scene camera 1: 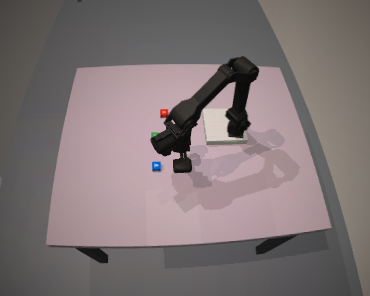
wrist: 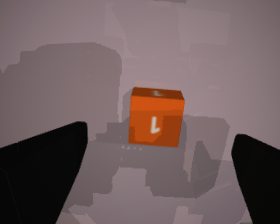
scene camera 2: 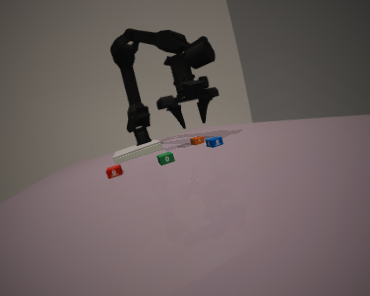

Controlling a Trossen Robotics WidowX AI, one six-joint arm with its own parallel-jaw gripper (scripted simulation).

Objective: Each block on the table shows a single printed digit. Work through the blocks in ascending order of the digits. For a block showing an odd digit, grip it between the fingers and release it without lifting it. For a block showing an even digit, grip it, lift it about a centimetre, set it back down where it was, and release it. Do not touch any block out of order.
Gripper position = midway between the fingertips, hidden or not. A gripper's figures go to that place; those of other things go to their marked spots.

Scene:
My gripper (wrist: 161, 138) is 10 cm from the lens. An orange block (wrist: 155, 114): 13 cm from the lens.

